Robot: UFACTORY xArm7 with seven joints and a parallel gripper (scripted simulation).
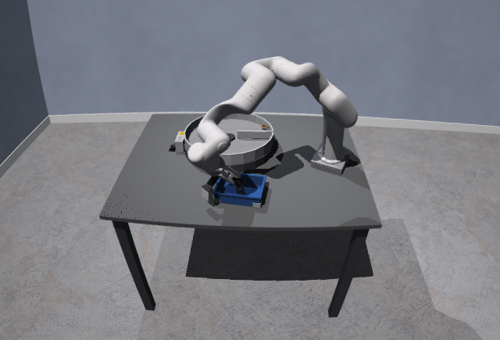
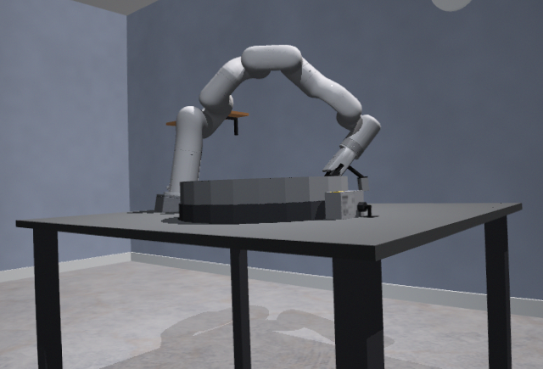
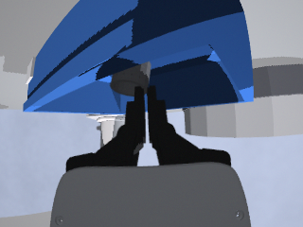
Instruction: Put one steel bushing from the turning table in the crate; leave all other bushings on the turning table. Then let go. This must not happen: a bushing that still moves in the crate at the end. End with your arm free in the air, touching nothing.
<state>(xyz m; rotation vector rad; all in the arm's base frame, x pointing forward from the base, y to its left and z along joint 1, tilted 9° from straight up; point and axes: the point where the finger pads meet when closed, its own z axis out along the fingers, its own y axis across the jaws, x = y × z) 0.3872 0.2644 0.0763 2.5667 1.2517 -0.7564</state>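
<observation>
My hand is 10 mm past the blue crate and 40 mm above it. The rest, counted from my hand: round turning table 100 mm ahead, 340 mm to the right, 10 mm below.
</observation>
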